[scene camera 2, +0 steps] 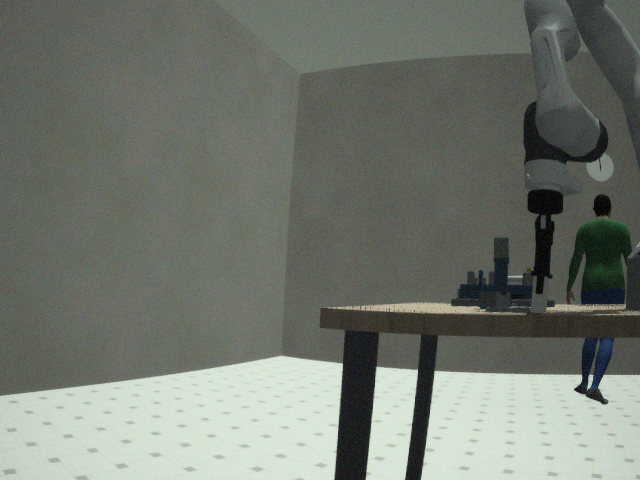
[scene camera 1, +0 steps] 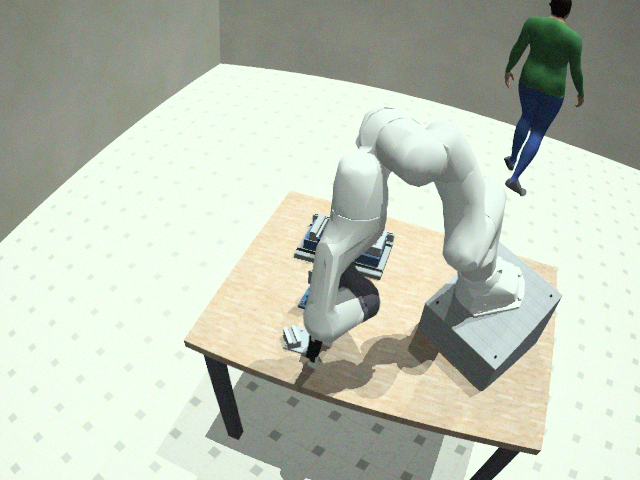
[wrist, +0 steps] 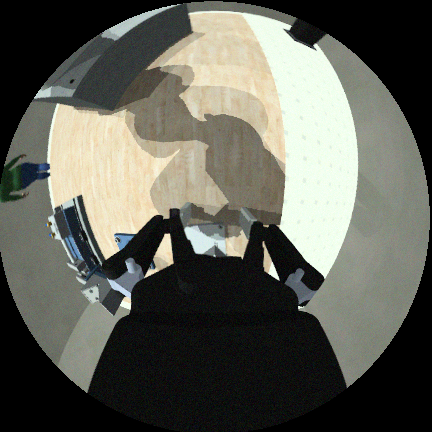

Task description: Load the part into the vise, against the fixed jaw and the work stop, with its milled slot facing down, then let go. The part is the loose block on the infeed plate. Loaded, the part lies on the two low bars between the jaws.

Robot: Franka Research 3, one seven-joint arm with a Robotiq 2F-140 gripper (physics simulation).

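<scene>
The part, a small grey block (scene camera 1: 292,336) (scene camera 2: 496,301) with a groove along its upper side, lies on the infeed plate (scene camera 1: 303,341) (wrist: 200,236) near the table's front edge. The wrist view does not show it clearly. My gripper (scene camera 1: 312,357) (scene camera 2: 538,301) (wrist: 215,211) points down, low over the table beside the block, at the plate's right in scene camera 1. Its fingers stand well apart with no block between them. The vise (scene camera 1: 372,258) (scene camera 2: 471,291) (wrist: 76,235) stands further back, partly hidden by the arm in scene camera 1; its low bars cannot be made out.
A blue stand (scene camera 1: 303,299) (scene camera 2: 500,273) (wrist: 125,241) with a grey head rises between plate and vise, partly behind the arm in scene camera 1. The grey robot pedestal (scene camera 1: 457,356) (wrist: 132,60) stands on the table. A person (scene camera 1: 547,56) (scene camera 2: 602,253) is on the floor beyond.
</scene>
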